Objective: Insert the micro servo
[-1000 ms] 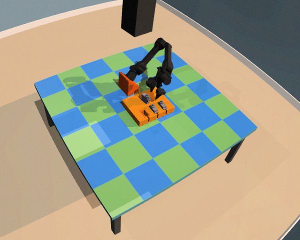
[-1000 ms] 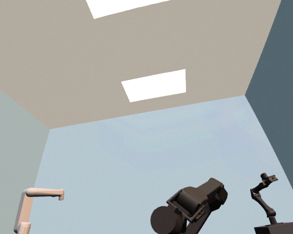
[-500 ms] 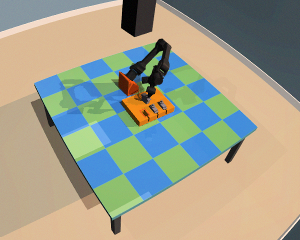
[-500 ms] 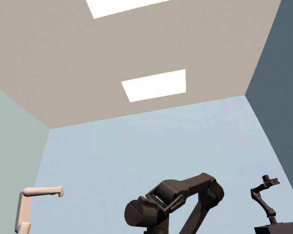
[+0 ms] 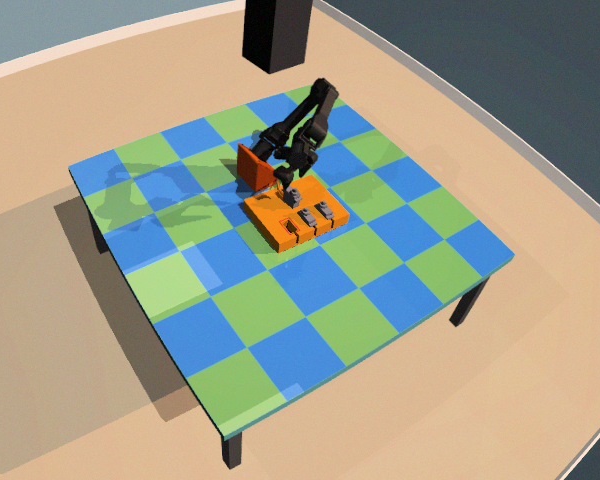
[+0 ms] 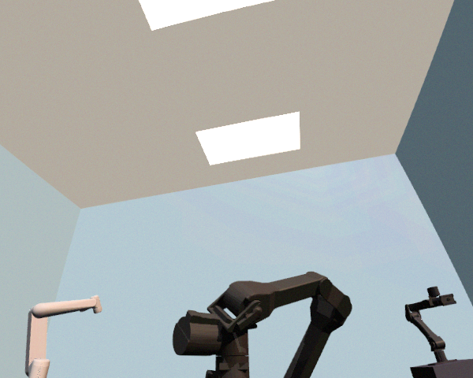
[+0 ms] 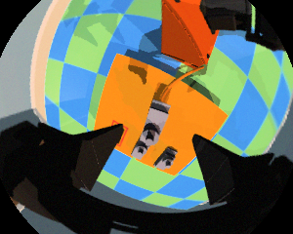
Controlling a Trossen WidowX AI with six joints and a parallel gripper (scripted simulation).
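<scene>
The orange deck lies 11 cm below my gripper tip.
</scene>
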